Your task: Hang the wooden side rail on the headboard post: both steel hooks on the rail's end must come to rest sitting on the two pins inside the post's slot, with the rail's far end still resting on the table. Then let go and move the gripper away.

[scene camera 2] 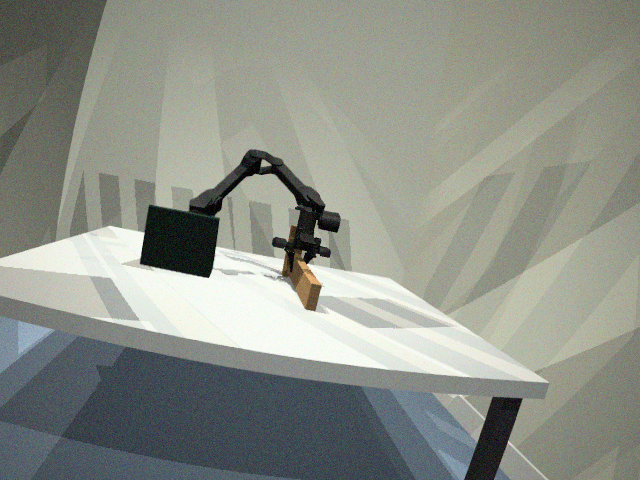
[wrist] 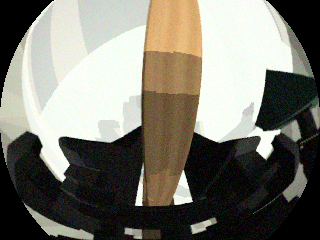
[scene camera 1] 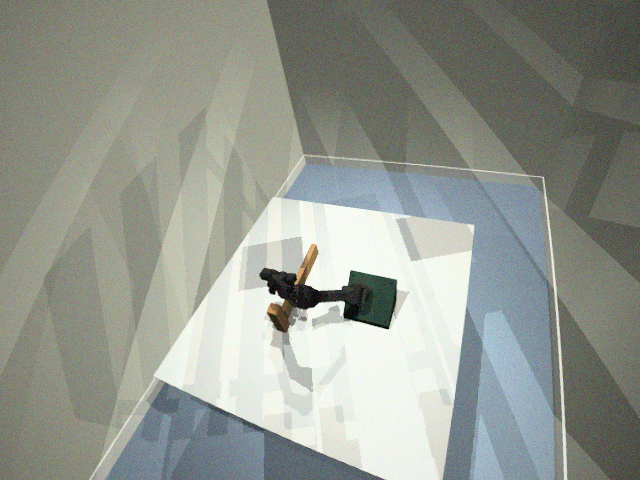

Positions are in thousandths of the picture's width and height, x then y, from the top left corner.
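A wooden side rail (scene camera 2: 482, 601) is there for me to see, and the wrist view shows the rail (wrist: 542, 223) too. My gripper (scene camera 2: 462, 570) is visible as well; I also find it in the wrist view (wrist: 502, 531).
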